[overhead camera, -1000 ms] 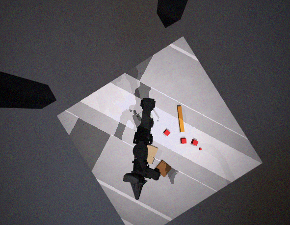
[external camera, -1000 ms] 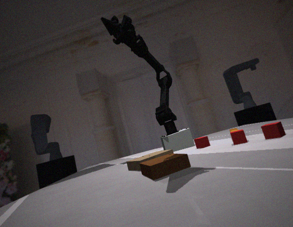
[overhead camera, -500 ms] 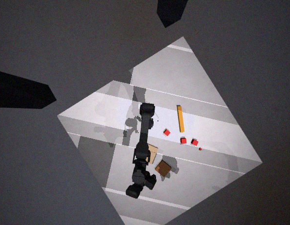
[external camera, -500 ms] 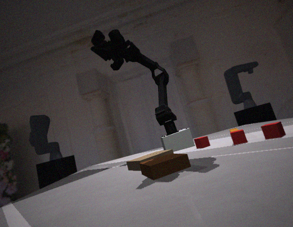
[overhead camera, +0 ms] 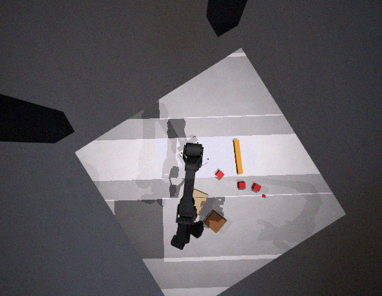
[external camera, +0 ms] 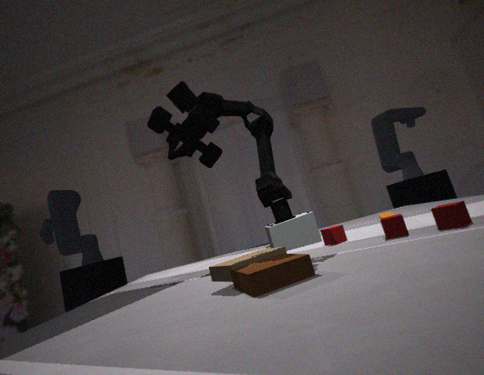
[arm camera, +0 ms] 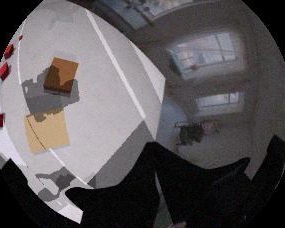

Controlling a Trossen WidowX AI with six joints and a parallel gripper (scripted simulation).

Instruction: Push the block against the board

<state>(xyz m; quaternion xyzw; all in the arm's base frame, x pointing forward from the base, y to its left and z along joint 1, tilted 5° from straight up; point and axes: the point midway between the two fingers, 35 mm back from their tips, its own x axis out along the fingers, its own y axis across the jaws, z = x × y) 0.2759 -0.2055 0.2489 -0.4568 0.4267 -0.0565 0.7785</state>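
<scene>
Right now the board is 40 mm behind my gripper tip, 110 mm to the left of it and 270 mm below it. Round my gripper tip: long orange bar: 170 mm behind, 490 mm to the left, 270 mm below; then tiny red piece: 140 mm ahead, 510 mm to the left, 280 mm below; then brown square block: 120 mm ahead, 150 mm to the left, 270 mm below.
</scene>
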